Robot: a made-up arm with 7 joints. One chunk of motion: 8 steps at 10 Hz.
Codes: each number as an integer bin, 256 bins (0 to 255) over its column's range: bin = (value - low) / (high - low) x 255, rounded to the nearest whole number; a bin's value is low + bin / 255 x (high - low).
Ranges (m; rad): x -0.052..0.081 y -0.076..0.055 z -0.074..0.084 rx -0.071..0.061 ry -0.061..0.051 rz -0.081..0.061
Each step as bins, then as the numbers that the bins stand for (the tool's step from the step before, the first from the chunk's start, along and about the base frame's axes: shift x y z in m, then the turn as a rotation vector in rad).
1 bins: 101 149 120 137 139 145
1 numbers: 0.00068 0.00055 0.00035 -0.00008 0.00005 -0.00025
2 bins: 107 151 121 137 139 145
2 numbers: 0.00381 0.00157 0.00097 -0.00008 0.00005 -0.00025
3 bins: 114 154 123 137 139 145
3 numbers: 0.00746 0.00311 0.00221 -0.00008 0.00005 -0.00025
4 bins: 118 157 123 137 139 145
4 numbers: 0.00955 0.00465 0.00221 -0.00008 0.00005 -0.00025
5 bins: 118 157 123 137 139 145
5 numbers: 0.00955 0.00465 0.00221 -0.00008 0.00005 -0.00025
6 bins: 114 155 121 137 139 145
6 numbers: 0.00746 0.00363 0.00097 -0.00008 0.00005 -0.00025
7 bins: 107 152 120 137 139 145
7 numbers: 0.00381 0.00209 0.00035 -0.00008 0.00005 -0.00025
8 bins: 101 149 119 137 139 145
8 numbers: 0.00068 0.00055 -0.00027 -0.00008 0.00005 -0.00025
